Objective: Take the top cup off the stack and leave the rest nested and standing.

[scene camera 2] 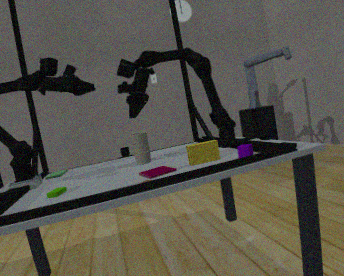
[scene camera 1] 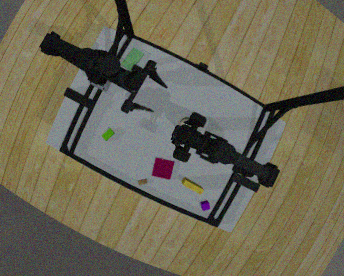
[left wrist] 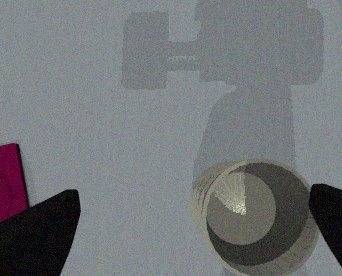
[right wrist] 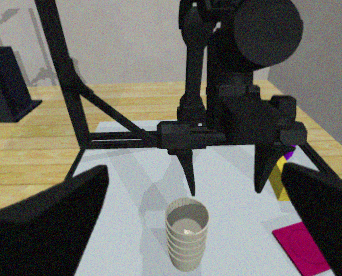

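Where they show: left gripper, fingertip midpoint: (scene camera 2: pixel 132 118) (left wrist: pixel 195 197) (right wrist: pixel 225 193); right gripper, fingertip midpoint: (scene camera 2: pixel 94 87) (scene camera 1: pixel 160 99) (right wrist: pixel 194 172); left arm's base, link origin: (scene camera 2: pixel 228 140); right arm's base, link origin: (scene camera 2: pixel 25 179) (scene camera 1: pixel 101 78).
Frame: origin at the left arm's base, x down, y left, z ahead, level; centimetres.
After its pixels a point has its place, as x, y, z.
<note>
The stack of nested beige cups (scene camera 2: pixel 142 148) (left wrist: pixel 241 210) (right wrist: pixel 186 242) stands upright on the table, several rims showing in the right wrist view; in scene camera 1 the left arm mostly hides it. My left gripper (scene camera 2: pixel 133 116) @[-18.1, -1.2, 42.1] (left wrist: pixel 195 197) @[-18.1, -1.2, 42.1] (right wrist: pixel 225 193) @[-18.1, -1.2, 42.1] is open and empty, above the stack and apart from it in scene camera 2. In the left wrist view the cup mouth lies toward the right-hand finger, off-centre between the fingers. My right gripper (scene camera 1: pixel 159 99) @[-33.9, -8.0, 54.2] (scene camera 2: pixel 93 88) @[-33.9, -8.0, 54.2] is open and empty, high above the table.
A magenta square (scene camera 1: pixel 163 168) @[1.3, 18.6, 40.3] (scene camera 2: pixel 158 172) @[1.3, 22.0, 40.8] (left wrist: pixel 10 185) @[1.4, 15.4, 41.9] (right wrist: pixel 301 247) @[1.3, 17.3, 40.8] lies near the stack. A yellow block (scene camera 1: pixel 192 185) @[-4.8, 19.8, 24.0] (scene camera 2: pixel 203 152) @[-1.6, 22.0, 23.6], purple cube (scene camera 1: pixel 205 205) @[-1.9, 28.1, 11.5] (scene camera 2: pixel 245 150) @[-0.5, 30.5, 12.0], small brown piece (scene camera 1: pixel 142 182) @[1.4, 30.2, 47.4], green block (scene camera 1: pixel 108 134) @[0.6, 14.2, 73.7] (scene camera 2: pixel 56 192) @[0.8, 17.3, 73.6] and pale green piece (scene camera 1: pixel 132 59) @[1.1, -27.3, 79.5] lie around. Black rails edge the table.
</note>
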